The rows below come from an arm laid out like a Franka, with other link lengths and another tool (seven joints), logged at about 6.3 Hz.
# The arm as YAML. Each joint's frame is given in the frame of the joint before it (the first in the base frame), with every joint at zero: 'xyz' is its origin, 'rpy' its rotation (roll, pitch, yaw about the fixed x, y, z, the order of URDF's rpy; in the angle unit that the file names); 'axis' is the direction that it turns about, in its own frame. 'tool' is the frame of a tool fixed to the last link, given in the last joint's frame.
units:
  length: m
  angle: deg
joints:
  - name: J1
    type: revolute
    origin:
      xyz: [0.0, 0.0, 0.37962]
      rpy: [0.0, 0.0, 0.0]
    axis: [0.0, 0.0, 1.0]
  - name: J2
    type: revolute
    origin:
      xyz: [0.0, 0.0, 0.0]
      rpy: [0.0, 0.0, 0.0]
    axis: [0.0, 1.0, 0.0]
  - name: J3
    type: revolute
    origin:
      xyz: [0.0, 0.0, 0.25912]
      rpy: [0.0, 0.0, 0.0]
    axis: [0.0, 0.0, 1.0]
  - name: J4
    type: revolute
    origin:
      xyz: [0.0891, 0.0, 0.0]
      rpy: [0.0, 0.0, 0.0]
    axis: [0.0, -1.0, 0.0]
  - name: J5
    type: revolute
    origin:
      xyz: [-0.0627, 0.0, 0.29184]
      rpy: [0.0, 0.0, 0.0]
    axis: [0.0, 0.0, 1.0]
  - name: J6
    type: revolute
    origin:
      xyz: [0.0, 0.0, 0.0]
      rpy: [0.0, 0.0, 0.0]
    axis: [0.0, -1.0, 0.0]
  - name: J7
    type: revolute
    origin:
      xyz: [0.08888, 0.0, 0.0]
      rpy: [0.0, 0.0, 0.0]
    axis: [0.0, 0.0, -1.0]
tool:
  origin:
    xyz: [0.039, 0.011, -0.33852]
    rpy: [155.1, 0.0, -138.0]
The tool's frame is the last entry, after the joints.
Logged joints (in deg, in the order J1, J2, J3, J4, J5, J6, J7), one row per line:
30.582 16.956 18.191 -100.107 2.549 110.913 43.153
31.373 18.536 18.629 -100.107 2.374 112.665 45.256
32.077 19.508 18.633 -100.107 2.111 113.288 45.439
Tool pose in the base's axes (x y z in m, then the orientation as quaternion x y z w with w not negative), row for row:
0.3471 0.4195 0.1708 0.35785 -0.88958 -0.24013 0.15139
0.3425 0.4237 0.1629 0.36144 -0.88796 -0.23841 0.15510
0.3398 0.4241 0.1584 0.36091 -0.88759 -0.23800 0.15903
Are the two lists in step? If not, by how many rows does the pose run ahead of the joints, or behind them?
The pose runs 1 row ahead of the joints: the pose in row i belongs to the joints in row i + 1.
